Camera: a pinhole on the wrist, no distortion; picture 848 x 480 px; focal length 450.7 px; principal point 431.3 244.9 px. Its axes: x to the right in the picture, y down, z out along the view. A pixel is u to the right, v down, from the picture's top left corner.
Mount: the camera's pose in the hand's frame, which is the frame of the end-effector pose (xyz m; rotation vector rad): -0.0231 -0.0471 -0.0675 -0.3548 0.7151 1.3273
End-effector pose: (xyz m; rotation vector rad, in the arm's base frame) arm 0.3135 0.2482 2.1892 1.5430 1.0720 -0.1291
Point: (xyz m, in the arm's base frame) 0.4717 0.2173 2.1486
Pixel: 398.5 131.3
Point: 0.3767 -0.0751 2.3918
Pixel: outside the picture
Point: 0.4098 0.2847 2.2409
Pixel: 646.2 196.4
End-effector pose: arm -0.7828 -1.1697 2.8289 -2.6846 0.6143 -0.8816
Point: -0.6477 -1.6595 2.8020
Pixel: 710.1 46.6
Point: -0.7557 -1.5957 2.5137
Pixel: 603.6 316.4
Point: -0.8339 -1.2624 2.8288
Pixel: 791.9 283.1
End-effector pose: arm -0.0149 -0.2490 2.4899 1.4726 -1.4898 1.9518
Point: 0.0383 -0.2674 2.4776
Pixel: 171.5 373.2
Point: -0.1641 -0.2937 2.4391
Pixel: 822.5 219.1
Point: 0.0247 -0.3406 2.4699
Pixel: 286.1 306.0
